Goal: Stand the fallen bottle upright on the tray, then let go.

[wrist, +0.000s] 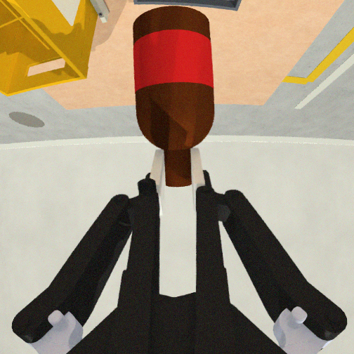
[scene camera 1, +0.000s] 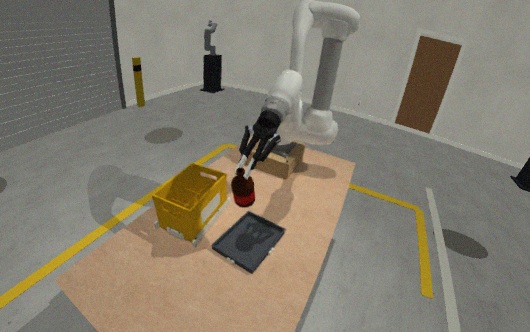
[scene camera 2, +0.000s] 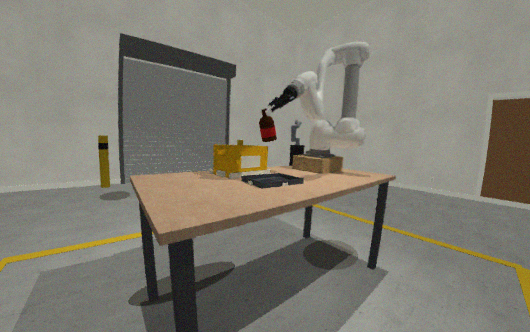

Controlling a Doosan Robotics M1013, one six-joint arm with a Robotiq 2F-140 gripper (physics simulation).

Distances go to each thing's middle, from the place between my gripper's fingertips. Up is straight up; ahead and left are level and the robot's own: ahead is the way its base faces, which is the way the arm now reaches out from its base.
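Labels:
The brown bottle [wrist: 172, 66] is 20 mm behind my hand, and it's 60 mm below my hand.

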